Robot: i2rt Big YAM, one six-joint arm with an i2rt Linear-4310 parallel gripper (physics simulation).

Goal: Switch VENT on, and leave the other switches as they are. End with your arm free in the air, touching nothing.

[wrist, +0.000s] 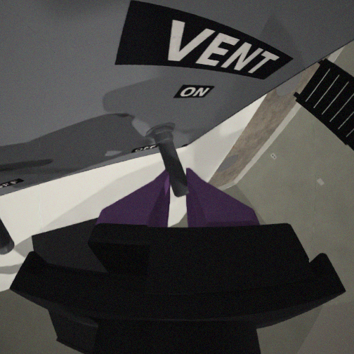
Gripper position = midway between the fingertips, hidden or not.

In view: the gripper point(177, 174) and a grey panel point(90, 90).
